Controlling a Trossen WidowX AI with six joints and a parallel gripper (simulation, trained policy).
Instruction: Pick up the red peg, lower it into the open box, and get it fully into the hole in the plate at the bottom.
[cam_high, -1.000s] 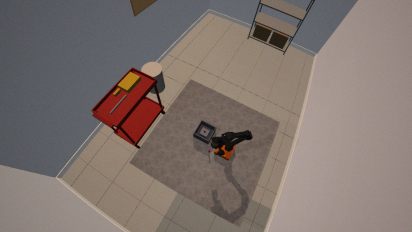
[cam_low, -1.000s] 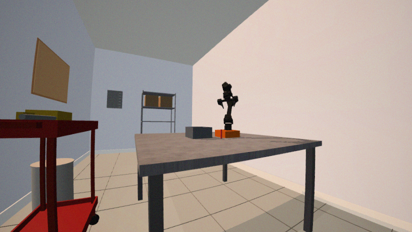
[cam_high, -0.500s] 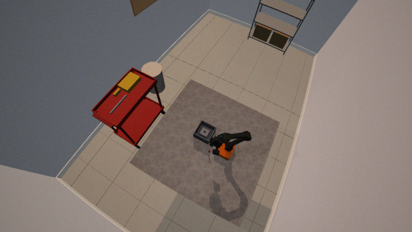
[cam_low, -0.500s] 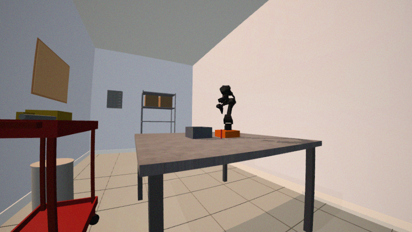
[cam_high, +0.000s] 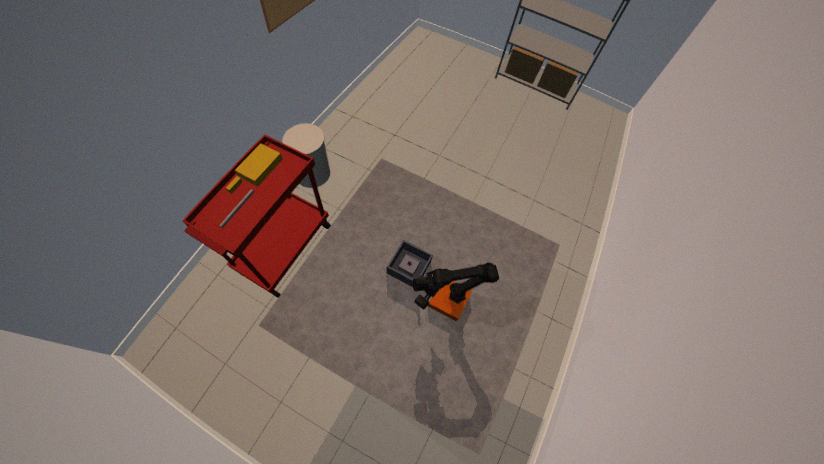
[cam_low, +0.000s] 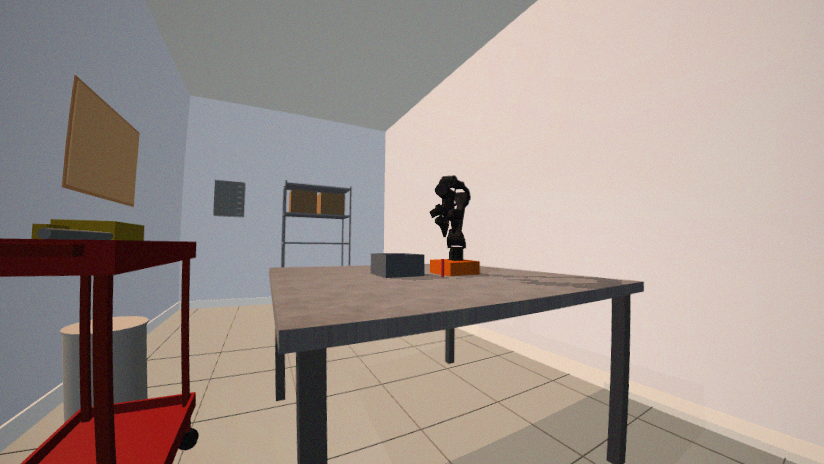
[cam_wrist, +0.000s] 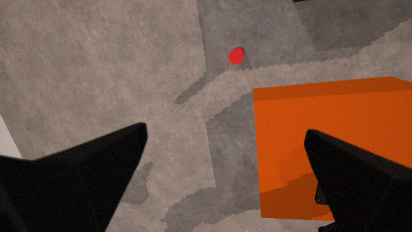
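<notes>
The red peg is 14 cm below my gripper tip and 3 cm ahead of it. Round my gripper tip: dark box (19 cm ahead, 16 cm below, 15 cm to the right).
</notes>
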